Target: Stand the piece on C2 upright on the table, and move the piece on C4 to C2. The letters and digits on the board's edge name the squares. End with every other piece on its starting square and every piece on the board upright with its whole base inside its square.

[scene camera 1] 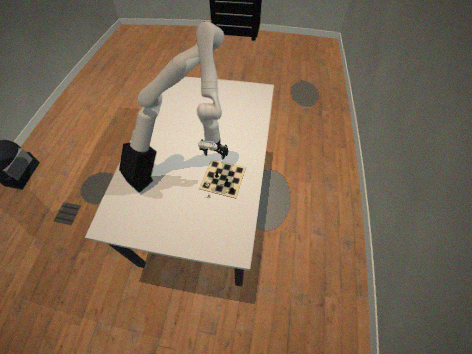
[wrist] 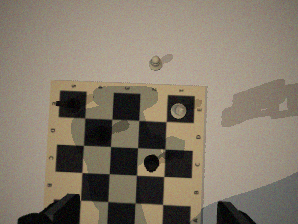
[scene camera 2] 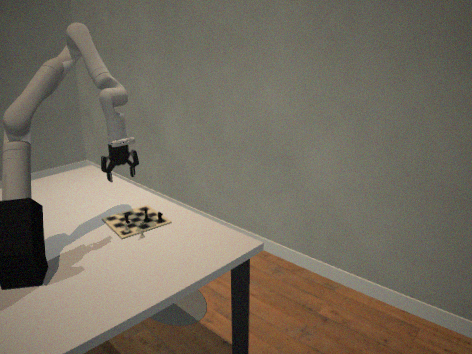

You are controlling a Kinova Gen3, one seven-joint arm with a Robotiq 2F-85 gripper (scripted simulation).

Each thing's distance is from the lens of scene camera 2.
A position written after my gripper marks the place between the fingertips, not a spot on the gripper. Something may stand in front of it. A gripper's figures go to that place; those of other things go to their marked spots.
my gripper (scene camera 2: 121, 179): 1.41 m
chessboard (scene camera 2: 136, 216): 1.52 m
